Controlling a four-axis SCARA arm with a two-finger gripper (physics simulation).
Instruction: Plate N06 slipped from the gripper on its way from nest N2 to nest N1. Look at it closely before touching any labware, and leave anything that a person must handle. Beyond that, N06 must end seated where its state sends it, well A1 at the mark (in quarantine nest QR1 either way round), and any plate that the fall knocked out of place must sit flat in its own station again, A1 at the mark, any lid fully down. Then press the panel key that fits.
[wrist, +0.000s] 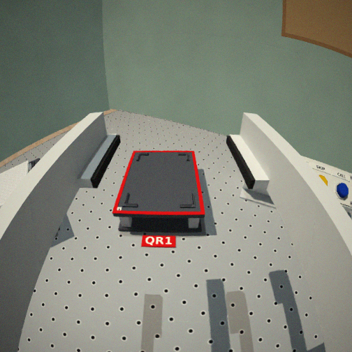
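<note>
Nest QR1 (162, 182) stands in the middle of the wrist view, a dark raised platform with a red rim, corner brackets and no plate on it. A small white mark is at its near left corner. Its red QR1 label (158, 241) lies in front. My gripper (173, 124) is shut with nothing between its fingers; they stand to the left and right of the nest in the view. Part of the key panel (316, 168) shows at the right edge, with a yellow key (323, 180) under SKIP and a blue key (342, 190) under CALL. Plate N06 does not show.
The perforated deck (150, 270) surrounds the nest, with shadows across its near part. A pale object (12, 185) shows partly at the left edge, behind the left finger. A brown board (320, 25) is on the green wall at the upper right.
</note>
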